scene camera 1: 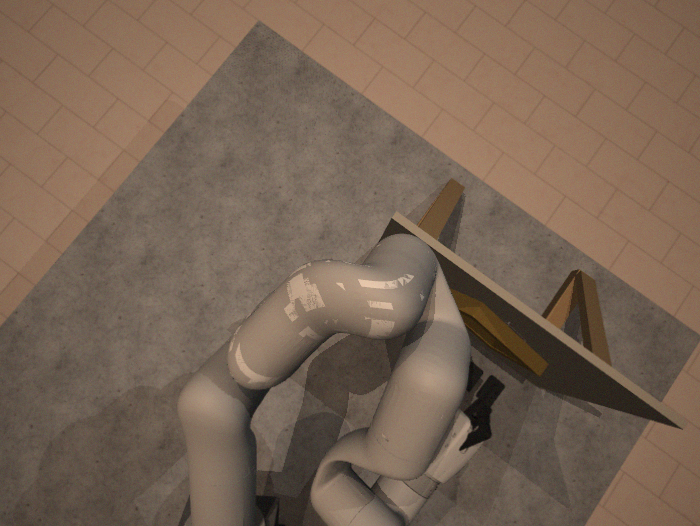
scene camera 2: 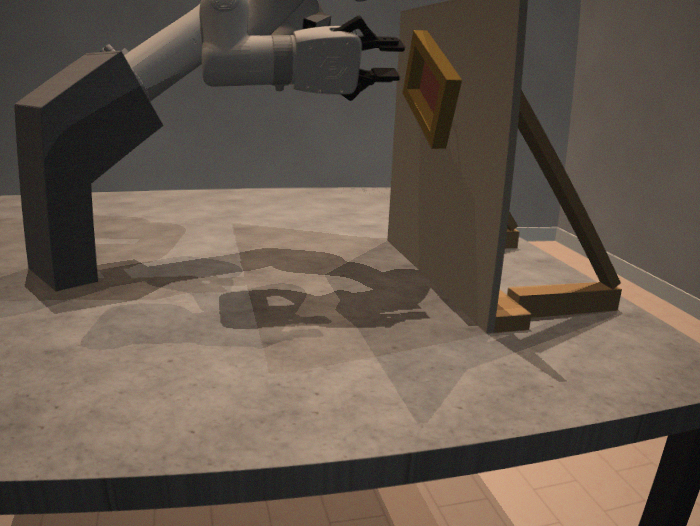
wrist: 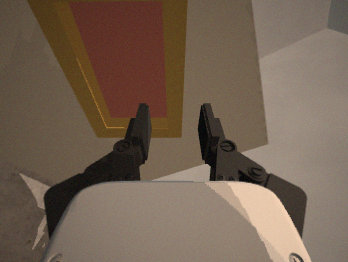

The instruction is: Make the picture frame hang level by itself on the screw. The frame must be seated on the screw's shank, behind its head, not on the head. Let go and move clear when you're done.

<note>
I see my gripper, a picture frame and an upright board.
</note>
